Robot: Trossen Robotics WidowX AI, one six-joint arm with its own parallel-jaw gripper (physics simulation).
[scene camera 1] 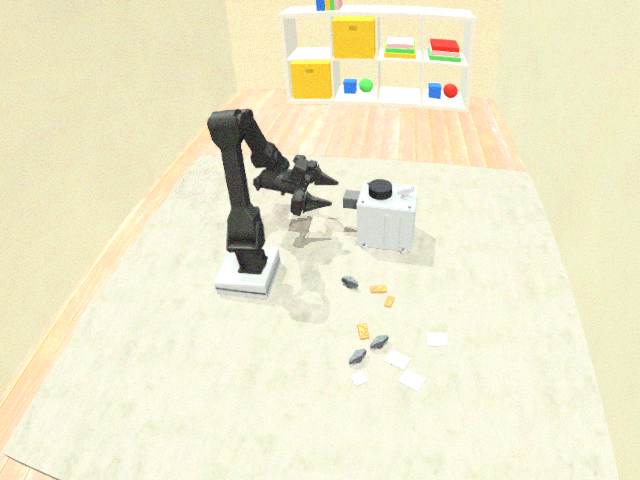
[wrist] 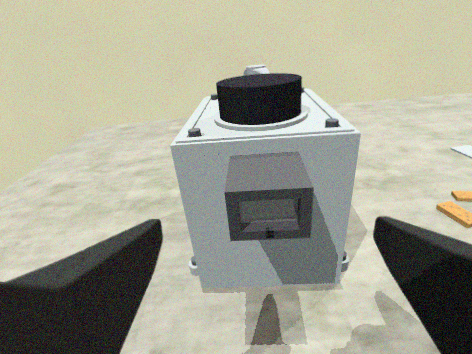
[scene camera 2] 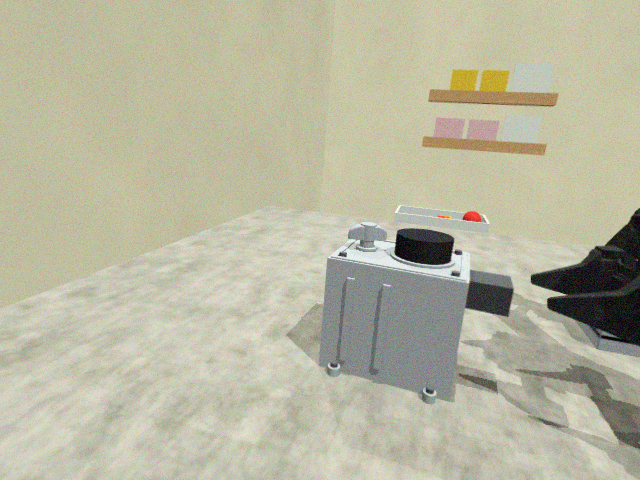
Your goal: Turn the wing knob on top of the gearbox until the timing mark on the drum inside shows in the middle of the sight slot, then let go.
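Pixels of known places: gripper, between the fingertips: (scene camera 1: 335, 193) (wrist: 267, 228) (scene camera 2: 538, 290); arm's base, origin of its link: (scene camera 1: 253, 264).
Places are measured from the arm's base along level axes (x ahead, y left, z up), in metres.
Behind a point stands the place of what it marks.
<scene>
The pale grey gearbox (scene camera 1: 386, 224) @[y 0.164, x 0.314, z 0.039 m] (scene camera 2: 408, 330) @[y 0.289, x 0.290, z 0.023 m] (wrist: 331, 175) @[y 0.186, x 0.235, z 0.059 m] stands upright. Its light grey wing knob (scene camera 1: 405, 191) @[y 0.218, x 0.357, z 0.112 m] (scene camera 2: 367, 235) @[y 0.236, x 0.355, z 0.108 m] is on top; the knob's upper part (wrist: 256, 69) @[y 0.227, x 0.345, z 0.118 m] shows behind the black cap in the wrist view. A dark hood (scene camera 1: 351, 199) @[y 0.210, x 0.215, z 0.076 m] (scene camera 2: 490, 292) @[y 0.253, x 0.213, z 0.069 m] (wrist: 267, 172) @[y 0.230, x 0.210, z 0.078 m] sticks out from the side facing my gripper. In its end the sight slot (wrist: 269, 211) @[y 0.230, x 0.200, z 0.059 m] shows plain grey inside, with a small dark notch at the lower rim; I cannot make out a timing mark on the drum. My gripper (scene camera 1: 334, 193) @[y 0.234, x 0.166, z 0.075 m] (scene camera 2: 540, 290) @[y 0.234, x 0.166, z 0.075 m] (wrist: 267, 228) @[y 0.234, x 0.166, z 0.075 m] is open and empty, a little apart from the hood.
A round black cap (scene camera 1: 380, 189) @[y 0.209, x 0.292, z 0.116 m] (scene camera 2: 424, 246) @[y 0.261, x 0.287, z 0.111 m] (wrist: 260, 100) @[y 0.230, x 0.257, z 0.108 m] rises between knob and hood. Dark stones (scene camera 1: 349, 282) @[y 0.006, x 0.244, z -0.025 m], orange pieces (scene camera 1: 378, 289) @[y 0.009, x 0.316, z -0.042 m] and white squares (scene camera 1: 437, 339) @[y -0.124, x 0.471, z -0.045 m] lie on the mat (scene camera 1: 180, 387) @[y -0.362, x -0.060, z -0.048 m]. A white tray (scene camera 2: 439, 222) with a red ball (scene camera 2: 471, 217) stands behind the gearbox.
</scene>
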